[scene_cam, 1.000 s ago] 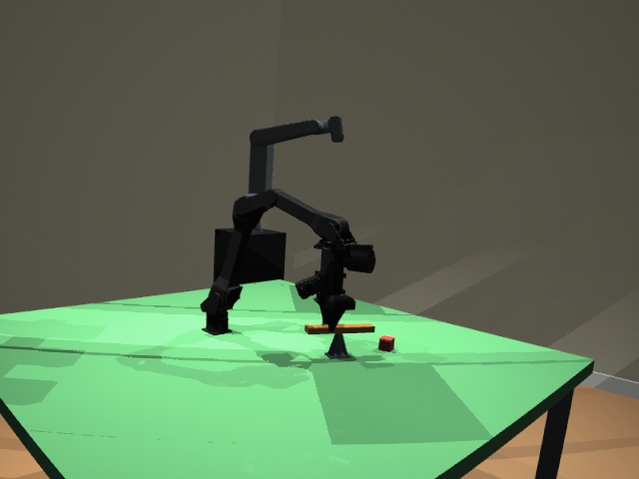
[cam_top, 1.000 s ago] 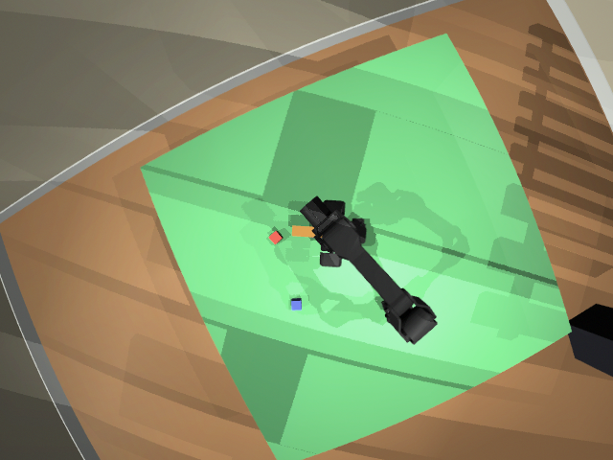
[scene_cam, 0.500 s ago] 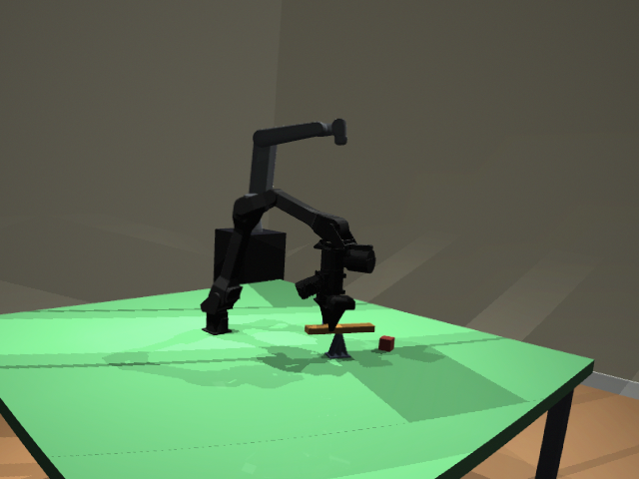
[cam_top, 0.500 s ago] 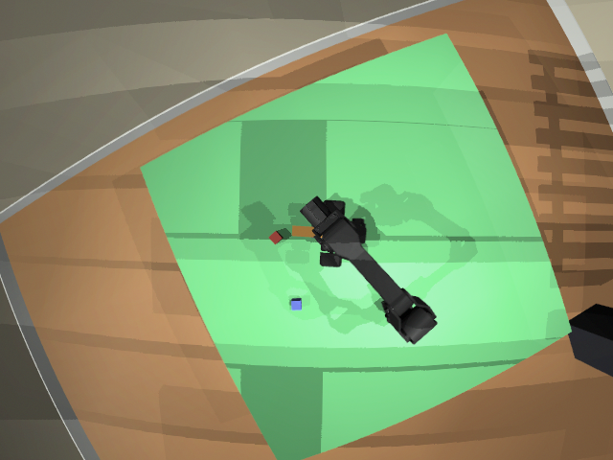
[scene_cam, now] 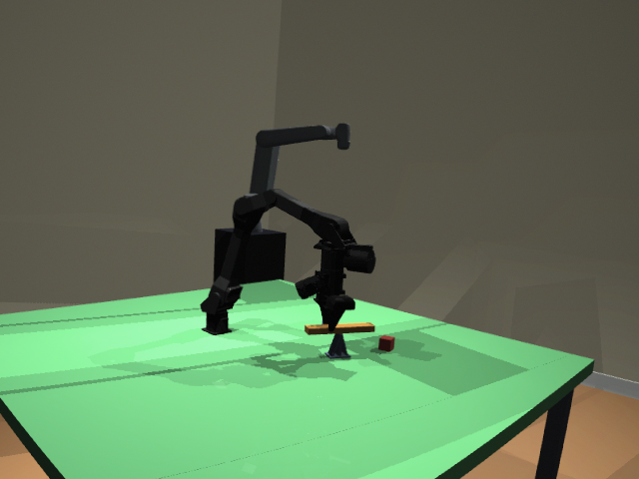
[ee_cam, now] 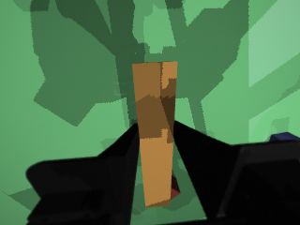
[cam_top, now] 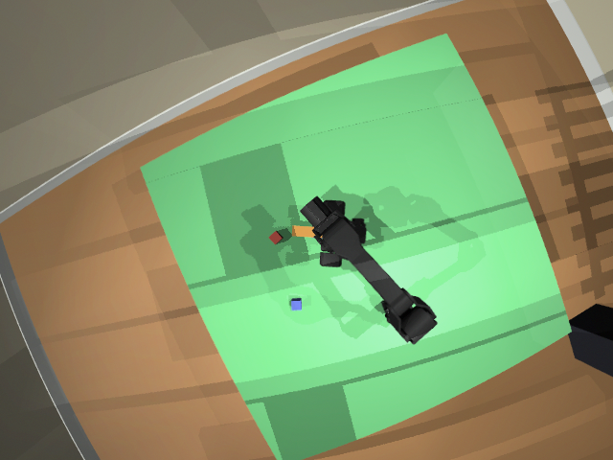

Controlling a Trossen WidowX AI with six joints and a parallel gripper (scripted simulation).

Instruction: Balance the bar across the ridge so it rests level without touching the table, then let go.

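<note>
My gripper tip is now 30 mm to the right of the bar and 10 mm short of it. From my gripper tip the other things lie so: red cube: 170 mm to the left, 60 mm below, 60 mm ahead; blue cube: 200 mm to the left, 180 mm behind, 60 mm below; dark ridge: 40 mm below, 30 mm to the left, 10 mm ahead.
</note>
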